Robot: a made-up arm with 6 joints. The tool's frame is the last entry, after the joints.
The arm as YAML. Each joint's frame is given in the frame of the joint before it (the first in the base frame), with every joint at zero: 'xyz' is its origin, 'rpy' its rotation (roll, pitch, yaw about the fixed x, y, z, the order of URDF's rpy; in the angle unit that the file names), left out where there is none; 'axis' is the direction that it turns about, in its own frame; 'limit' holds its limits. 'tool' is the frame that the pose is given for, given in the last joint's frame.
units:
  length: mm
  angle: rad
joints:
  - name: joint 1
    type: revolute
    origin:
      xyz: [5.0, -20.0, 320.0]
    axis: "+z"
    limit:
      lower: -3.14
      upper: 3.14
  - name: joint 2
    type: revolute
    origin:
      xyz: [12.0, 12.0, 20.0]
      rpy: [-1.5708, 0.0, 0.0]
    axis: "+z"
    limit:
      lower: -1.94
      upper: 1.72
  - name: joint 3
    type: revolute
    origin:
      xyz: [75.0, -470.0, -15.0]
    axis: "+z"
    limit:
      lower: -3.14
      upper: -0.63
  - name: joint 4
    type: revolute
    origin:
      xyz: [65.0, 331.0, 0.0]
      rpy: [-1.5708, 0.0, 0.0]
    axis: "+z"
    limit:
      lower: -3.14
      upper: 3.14
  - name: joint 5
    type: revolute
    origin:
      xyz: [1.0, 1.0, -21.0]
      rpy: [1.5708, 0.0, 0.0]
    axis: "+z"
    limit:
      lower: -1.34
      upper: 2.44
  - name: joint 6
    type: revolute
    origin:
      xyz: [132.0, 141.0, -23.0]
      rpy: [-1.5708, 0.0, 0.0]
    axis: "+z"
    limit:
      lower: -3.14
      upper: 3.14
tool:
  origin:
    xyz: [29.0, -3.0, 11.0]
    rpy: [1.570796, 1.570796, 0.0]
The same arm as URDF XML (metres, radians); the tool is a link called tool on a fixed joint. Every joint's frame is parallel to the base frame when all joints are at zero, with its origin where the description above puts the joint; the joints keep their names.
<robot name="arm">
<joint name="tool_fixed" type="fixed"><parent link="link6"/><child link="tool"/><origin xyz="0.0290 0.0030 -0.0110" rpy="-1.5708 -1.5708 0.0000"/></joint>
<joint name="joint 6" type="revolute"><parent link="link5"/><child link="link6"/><origin xyz="0.1320 -0.0230 -0.1410"/><axis xyz="0 0 -1"/><limit lower="-3.1400" upper="3.1400"/></joint>
<joint name="joint 5" type="revolute"><parent link="link4"/><child link="link5"/><origin xyz="0.0010 -0.0010 0.0210"/><axis xyz="0 1 0"/><limit lower="-1.3400" upper="2.4400"/></joint>
<joint name="joint 4" type="revolute"><parent link="link3"/><child link="link4"/><origin xyz="0.0650 0.0000 -0.3310"/><axis xyz="0 0 -1"/><limit lower="-3.1400" upper="3.1400"/></joint>
<joint name="joint 3" type="revolute"><parent link="link2"/><child link="link3"/><origin xyz="0.0750 -0.0150 0.4700"/><axis xyz="0 1 0"/><limit lower="-3.1400" upper="-0.6300"/></joint>
<joint name="joint 2" type="revolute"><parent link="link1"/><child link="link2"/><origin xyz="0.0120 0.0120 0.0200"/><axis xyz="0 1 0"/><limit lower="-1.9400" upper="1.7200"/></joint>
<joint name="joint 1" type="revolute"><parent link="base"/><child link="link1"/><origin xyz="0.0050 -0.0200 0.3200"/><axis xyz="0 0 1"/><limit lower="-3.1400" upper="3.1400"/></joint>
<link name="base"/>
<link name="link1"/>
<link name="link2"/>
<link name="link3"/>
<link name="link4"/>
<link name="link5"/>
<link name="link6"/>
<link name="tool"/>
</robot>

